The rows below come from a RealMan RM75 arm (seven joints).
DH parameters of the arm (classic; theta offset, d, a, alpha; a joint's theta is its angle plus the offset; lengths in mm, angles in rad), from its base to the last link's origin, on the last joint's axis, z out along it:
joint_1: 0 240.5 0 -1.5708
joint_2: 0 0 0 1.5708
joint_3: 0 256 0 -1.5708
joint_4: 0 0 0 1.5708
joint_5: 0 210 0 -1.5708
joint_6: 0 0 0 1.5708
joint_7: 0 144 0 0
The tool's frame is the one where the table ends.
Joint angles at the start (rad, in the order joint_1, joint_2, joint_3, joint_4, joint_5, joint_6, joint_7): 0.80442, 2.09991, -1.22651, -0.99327, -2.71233, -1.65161, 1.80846
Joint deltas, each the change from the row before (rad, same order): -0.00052, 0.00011, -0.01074, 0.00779, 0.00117, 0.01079, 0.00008; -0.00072, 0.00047, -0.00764, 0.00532, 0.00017, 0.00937, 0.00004; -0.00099, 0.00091, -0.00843, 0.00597, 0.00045, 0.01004, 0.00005; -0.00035, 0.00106, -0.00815, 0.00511, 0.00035, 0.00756, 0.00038; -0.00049, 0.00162, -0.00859, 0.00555, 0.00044, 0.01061, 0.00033; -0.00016, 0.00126, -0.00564, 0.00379, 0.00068, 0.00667, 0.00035; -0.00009, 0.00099, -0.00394, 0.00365, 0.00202, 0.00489, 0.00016
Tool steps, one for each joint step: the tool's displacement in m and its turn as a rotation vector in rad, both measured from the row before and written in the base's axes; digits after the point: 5 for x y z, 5 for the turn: 0.00105, -0.00008, -0.00216, -0.00185, -0.00480, 0.00383; 0.00083, 0.00006, -0.00164, 0.00007, -0.00353, 0.00346; 0.00091, -0.00011, -0.00198, -0.00055, -0.00342, 0.00339; 0.00056, -0.00027, -0.00187, -0.00193, -0.00351, 0.00308; 0.00053, -0.00006, -0.00223, -0.00029, -0.00289, 0.00441; 0.00024, -0.00012, -0.00158, -0.00064, -0.00144, 0.00265; 0.00014, -0.00023, -0.00136, -0.00113, 0.00049, 0.00110
